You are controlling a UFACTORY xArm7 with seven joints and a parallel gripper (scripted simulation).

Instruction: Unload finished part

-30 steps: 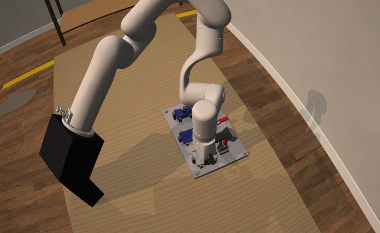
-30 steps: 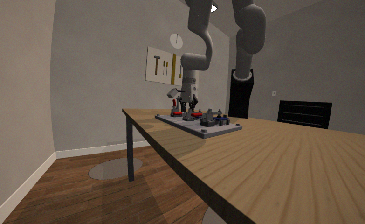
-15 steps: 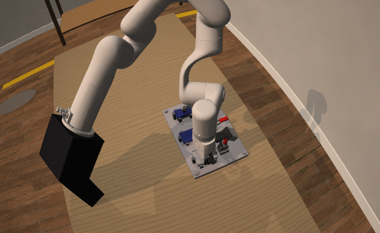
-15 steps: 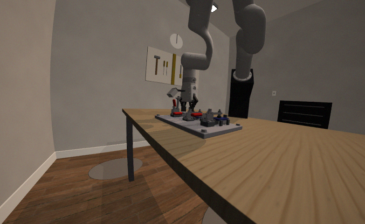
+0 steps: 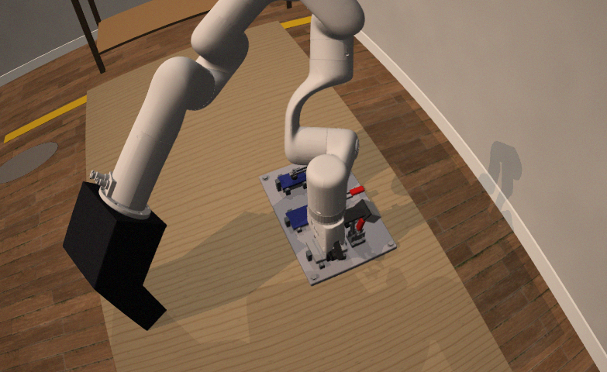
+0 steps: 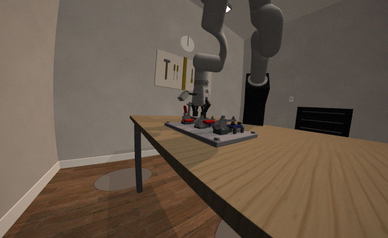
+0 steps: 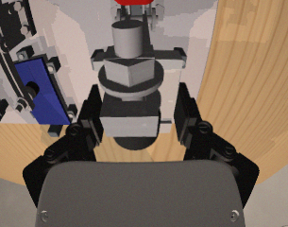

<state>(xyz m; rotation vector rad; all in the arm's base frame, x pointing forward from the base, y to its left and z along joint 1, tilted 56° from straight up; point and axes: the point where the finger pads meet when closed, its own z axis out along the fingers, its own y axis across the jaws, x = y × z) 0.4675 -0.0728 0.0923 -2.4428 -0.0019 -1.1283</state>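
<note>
Now: the grey fixture plate 20 mm ahead of my hand, 120 mm to the left of it and 50 mm below it. Round my hand: grey finished part 10 mm behind, 10 mm below.
</note>
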